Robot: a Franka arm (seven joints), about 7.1 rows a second.
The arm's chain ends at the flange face. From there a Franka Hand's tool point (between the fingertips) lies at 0.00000 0.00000 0.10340 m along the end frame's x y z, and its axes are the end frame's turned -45 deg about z.
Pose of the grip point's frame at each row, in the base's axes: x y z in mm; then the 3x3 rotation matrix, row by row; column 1 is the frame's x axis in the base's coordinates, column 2 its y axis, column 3 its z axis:
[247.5 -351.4 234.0], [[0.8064 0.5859 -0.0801], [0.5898 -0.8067 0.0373], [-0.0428 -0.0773 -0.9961]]
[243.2 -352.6 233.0], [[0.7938 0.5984 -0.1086], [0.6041 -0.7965 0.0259], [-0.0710 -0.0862 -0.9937]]
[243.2 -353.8 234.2], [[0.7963 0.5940 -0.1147], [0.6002 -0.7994 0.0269], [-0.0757 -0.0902 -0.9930]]
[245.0 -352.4 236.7], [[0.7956 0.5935 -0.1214], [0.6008 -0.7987 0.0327], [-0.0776 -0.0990 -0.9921]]
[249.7 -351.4 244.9], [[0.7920 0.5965 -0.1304], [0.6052 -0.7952 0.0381], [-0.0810 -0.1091 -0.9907]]
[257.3 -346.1 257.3], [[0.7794 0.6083 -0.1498], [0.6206 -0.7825 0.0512], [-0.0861 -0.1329 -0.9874]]
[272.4 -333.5 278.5], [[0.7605 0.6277 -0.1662], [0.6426 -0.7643 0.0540], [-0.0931 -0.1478 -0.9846]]
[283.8 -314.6 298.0], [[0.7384 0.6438 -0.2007], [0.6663 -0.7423 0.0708], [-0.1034 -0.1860 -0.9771]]
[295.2 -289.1 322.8], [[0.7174 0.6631 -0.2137], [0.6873 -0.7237 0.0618], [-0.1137 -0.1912 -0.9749]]
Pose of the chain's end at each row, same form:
[255.8 -355.3 337.0], [[0.9845 -0.1559 -0.0801], [-0.1534 -0.9875 0.0373], [-0.0849 -0.0244 -0.9961]]
[254.4 -355.3 335.7], [[0.9844 -0.1382 -0.1086], [-0.1360 -0.9904 0.0259], [-0.1112 -0.0107 -0.9937]]
[255.1 -356.6 336.9], [[0.9831 -0.1430 -0.1147], [-0.1409 -0.9897 0.0269], [-0.1173 -0.0103 -0.9930]]
[257.6 -355.8 339.3], [[0.9822 -0.1429 -0.1214], [-0.1399 -0.9896 0.0327], [-0.1249 -0.0151 -0.9921]]
[263.2 -355.3 347.3], [[0.9818 -0.1382 -0.1304], [-0.1344 -0.9902 0.0381], [-0.1344 -0.0199 -0.9907]]
[272.8 -351.4 359.4], [[0.9813 -0.1210 -0.1498], [-0.1145 -0.9921 0.0512], [-0.1549 -0.0331 -0.9874]]
[289.6 -339.1 380.3], [[0.9816 -0.0939 -0.1662], [-0.0861 -0.9948 0.0540], [-0.1703 -0.0387 -0.9846]]
[304.6 -321.9 399.0], [[0.9774 -0.0669 -0.2007], [-0.0537 -0.9960 0.0708], [-0.2046 -0.0584 -0.9771]]
[317.3 -295.5 423.6], [[0.9762 -0.0384 -0.2137], [-0.0257 -0.9977 0.0618], [-0.2156 -0.0548 -0.9749]]

